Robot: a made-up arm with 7 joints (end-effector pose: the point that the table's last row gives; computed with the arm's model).
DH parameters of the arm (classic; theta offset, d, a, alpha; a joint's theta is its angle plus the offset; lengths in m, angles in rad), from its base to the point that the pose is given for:
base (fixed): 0 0.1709 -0.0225 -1.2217
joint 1: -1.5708 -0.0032 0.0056 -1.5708
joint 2: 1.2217 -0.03 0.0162 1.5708
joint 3: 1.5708 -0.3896 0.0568 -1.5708
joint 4: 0 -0.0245 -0.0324 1.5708
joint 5: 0 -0.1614 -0.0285 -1.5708
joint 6: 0 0.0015 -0.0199 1.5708
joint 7: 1.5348 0 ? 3.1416
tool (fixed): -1.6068 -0.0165 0 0
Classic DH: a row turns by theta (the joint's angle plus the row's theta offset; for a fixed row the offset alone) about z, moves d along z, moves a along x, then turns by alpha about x.
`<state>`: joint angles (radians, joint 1 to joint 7).
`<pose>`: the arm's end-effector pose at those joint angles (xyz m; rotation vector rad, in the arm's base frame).
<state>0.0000 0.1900 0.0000 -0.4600 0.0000 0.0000 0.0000</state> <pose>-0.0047 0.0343 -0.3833 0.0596 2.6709 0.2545</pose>
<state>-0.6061 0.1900 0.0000 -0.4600 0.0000 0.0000 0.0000</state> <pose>0.2955 -0.0017 -0.2847 0.2268 2.0800 0.1720</pose>
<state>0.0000 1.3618 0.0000 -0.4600 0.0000 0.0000 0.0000</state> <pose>-0.0047 0.5248 -0.0058 0.4061 2.1412 1.7347</pose>
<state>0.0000 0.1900 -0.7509 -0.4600 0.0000 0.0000 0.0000</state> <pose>-0.0522 0.0156 -0.3869 1.0628 2.5744 0.0077</pose>
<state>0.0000 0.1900 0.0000 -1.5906 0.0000 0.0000 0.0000</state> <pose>0.1508 0.0178 -0.2977 0.1502 1.5459 0.1473</pose>
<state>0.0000 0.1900 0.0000 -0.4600 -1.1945 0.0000 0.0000</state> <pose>0.0014 0.0951 -0.3686 1.6304 2.2860 0.5908</pose>
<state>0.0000 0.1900 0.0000 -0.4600 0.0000 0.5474 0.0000</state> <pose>0.0020 0.0319 -0.3708 0.0127 -3.0408 -0.2897</pose>
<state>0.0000 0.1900 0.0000 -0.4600 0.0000 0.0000 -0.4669</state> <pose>-0.0158 0.0387 -0.3881 0.6858 2.6228 0.3981</pose>
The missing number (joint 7, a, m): -0.0278
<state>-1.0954 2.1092 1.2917 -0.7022 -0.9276 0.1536 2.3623</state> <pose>-0.2102 0.4266 0.4252 -0.5063 -0.8106 -0.2567</pose>
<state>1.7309 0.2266 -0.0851 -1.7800 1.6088 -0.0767 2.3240</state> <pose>-0.4353 -0.0944 0.0201 -2.5249 -1.2527 -0.2913</pose>
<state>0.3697 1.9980 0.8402 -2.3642 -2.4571 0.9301 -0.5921</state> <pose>0.0856 0.2467 0.3748 0.8151 1.8706 -2.1317</pose>
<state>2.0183 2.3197 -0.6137 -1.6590 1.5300 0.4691 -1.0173</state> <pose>-0.0678 0.4344 0.2670 -0.8936 -1.2669 0.5069</pose>
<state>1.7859 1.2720 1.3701 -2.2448 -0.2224 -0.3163 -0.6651</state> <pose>-0.0769 0.4126 0.2829 2.3540 0.4202 1.3307</pose>
